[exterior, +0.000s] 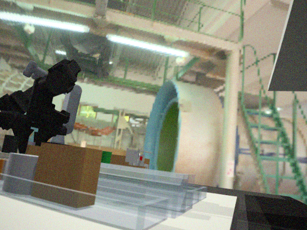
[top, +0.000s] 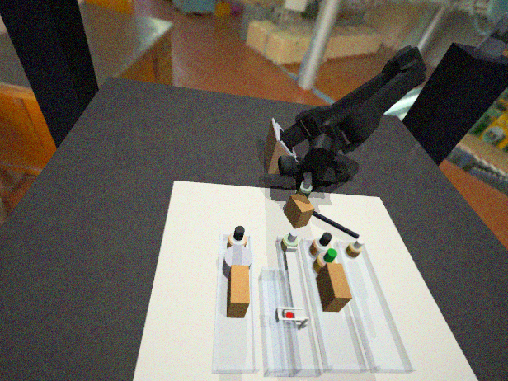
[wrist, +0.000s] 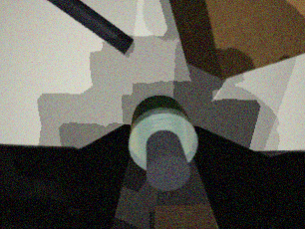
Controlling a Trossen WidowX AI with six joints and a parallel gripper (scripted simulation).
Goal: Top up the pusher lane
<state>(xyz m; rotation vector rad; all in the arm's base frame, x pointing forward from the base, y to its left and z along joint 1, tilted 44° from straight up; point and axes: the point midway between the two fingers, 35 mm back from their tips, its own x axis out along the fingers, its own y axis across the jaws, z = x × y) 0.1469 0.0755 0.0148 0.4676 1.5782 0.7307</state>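
The black rod lies 80 mm ahead of my gripper tip, 90 mm to the left of it and 30 mm below it. From my gripper tip the other things lie so: sprung lane: 330 mm ahead, 60 mm to the right, 20 mm below; then red mark: 370 mm ahead, 70 mm to the right, 30 mm above.
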